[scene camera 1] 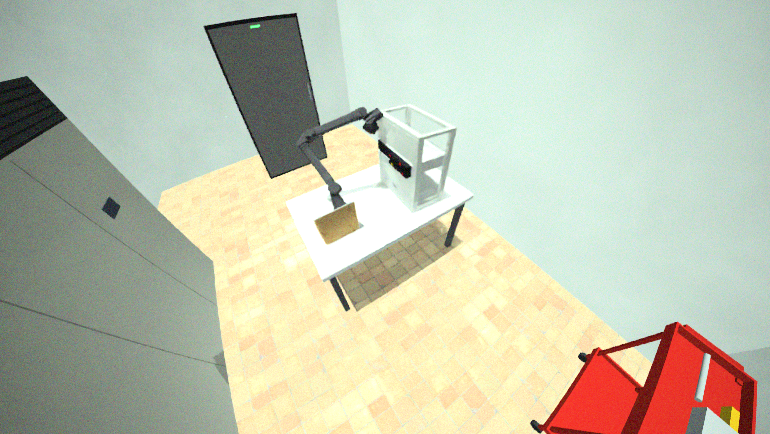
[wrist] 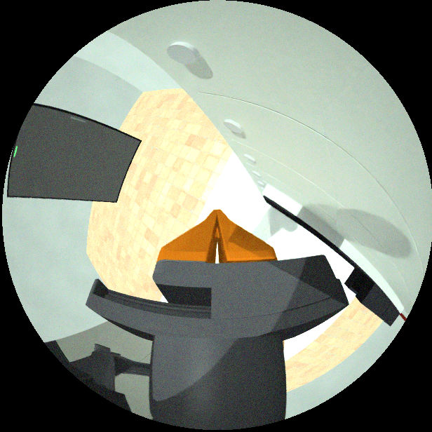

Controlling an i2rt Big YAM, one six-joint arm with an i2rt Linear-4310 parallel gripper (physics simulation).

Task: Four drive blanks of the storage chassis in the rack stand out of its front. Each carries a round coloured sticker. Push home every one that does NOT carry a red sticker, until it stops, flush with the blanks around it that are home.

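Places are measured from the arm's base along level axes (x back, y right, z up), in metres.
Pixels of known places: gripper, fingertip midpoint: (scene camera 1: 371, 133); arm's base, link origin: (scene camera 1: 340, 207).
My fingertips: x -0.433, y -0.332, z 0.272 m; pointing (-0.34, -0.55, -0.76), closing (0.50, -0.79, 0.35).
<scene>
Ahead of a thing's pixels: the offset from my fingertips to its middle. "spot": to the spot under its first point. Level surfaces: height alone.
The rack (scene camera 1: 418, 134) (wrist: 300, 95) stands on the table. The black storage chassis {spot: dy +0.116, dx -0.037, dz -0.086 m} (scene camera 1: 384, 148) (wrist: 307, 229) crosses its front; small red marks and a yellow sticker {spot: dy +0.290, dx +0.001, dz -0.110 m} (scene camera 1: 392, 163) show on it in the scene view. In the wrist view the chassis is seen edge-on, and a dark block (wrist: 357, 283) stands out of its front; no sticker face can be read there. My gripper (scene camera 1: 369, 131) (wrist: 216, 215) is shut and empty, its orange fingertips together. It points down in front of the rack's upper part, above the chassis's far end and apart from it. How far each blank stands out cannot be told.
The white table {dz -0.457 m} (scene camera 1: 372, 237) carries the arm and a tan upright panel (scene camera 1: 338, 223) near the arm's base. Round white knobs (wrist: 182, 51) (wrist: 233, 126) stick out of the rack's front. A dark door (scene camera 1: 264, 97) (wrist: 70, 155) is behind; a red cart (scene camera 1: 599, 389) stands at lower right.
</scene>
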